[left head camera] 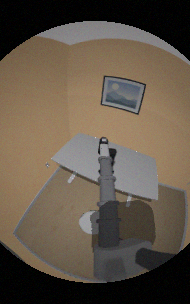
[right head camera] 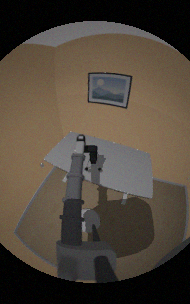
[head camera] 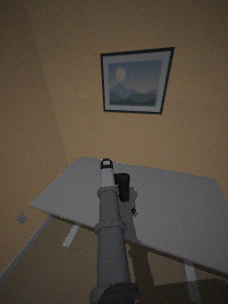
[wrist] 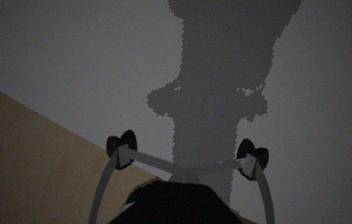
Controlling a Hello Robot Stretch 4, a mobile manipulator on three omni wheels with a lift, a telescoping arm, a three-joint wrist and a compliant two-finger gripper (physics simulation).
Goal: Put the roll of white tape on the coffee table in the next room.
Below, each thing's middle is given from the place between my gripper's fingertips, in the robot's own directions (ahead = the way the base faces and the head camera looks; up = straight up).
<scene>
Now: the framed mountain picture [head camera: 136, 81] 71 cm above my hand, 68 cm ahead of it and 17 cm to the right of it.
</scene>
